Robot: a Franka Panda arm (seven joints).
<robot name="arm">
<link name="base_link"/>
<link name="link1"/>
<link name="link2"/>
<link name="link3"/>
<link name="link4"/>
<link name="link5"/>
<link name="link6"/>
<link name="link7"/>
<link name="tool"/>
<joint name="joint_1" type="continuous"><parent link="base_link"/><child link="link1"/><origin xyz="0.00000 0.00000 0.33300" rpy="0.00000 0.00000 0.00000"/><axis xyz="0 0 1"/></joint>
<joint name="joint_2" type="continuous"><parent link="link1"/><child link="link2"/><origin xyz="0.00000 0.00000 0.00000" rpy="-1.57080 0.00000 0.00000"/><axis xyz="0 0 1"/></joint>
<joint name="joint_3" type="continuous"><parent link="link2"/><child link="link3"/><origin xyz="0.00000 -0.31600 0.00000" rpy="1.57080 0.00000 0.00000"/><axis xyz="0 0 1"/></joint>
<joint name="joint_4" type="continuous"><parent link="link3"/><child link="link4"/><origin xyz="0.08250 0.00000 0.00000" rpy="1.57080 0.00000 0.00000"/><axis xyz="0 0 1"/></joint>
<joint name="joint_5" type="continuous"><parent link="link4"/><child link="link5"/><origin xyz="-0.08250 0.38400 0.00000" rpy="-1.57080 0.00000 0.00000"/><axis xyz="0 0 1"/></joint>
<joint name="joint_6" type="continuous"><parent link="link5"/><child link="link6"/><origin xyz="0.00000 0.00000 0.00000" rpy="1.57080 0.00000 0.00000"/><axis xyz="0 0 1"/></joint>
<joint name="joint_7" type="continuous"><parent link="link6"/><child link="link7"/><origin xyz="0.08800 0.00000 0.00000" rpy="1.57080 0.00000 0.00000"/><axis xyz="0 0 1"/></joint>
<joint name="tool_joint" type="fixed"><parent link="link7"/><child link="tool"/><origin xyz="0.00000 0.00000 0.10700" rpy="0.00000 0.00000 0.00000"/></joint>
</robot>
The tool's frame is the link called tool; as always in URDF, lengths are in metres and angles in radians. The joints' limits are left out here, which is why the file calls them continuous.
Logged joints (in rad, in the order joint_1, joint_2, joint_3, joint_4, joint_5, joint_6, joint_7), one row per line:
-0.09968, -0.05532, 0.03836, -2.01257, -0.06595, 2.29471, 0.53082
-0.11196, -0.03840, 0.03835, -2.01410, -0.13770, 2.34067, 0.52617
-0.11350, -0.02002, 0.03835, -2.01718, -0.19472, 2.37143, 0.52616
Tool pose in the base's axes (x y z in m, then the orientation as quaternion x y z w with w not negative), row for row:
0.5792, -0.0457, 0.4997, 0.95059, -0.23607, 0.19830, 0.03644
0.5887, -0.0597, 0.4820, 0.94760, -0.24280, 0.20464, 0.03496
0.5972, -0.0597, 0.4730, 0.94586, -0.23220, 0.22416, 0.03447
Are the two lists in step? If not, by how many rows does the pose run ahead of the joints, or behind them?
The pose runs 2 rows ahead of the joints: the pose in row i belongs to the joints in row i + 2.
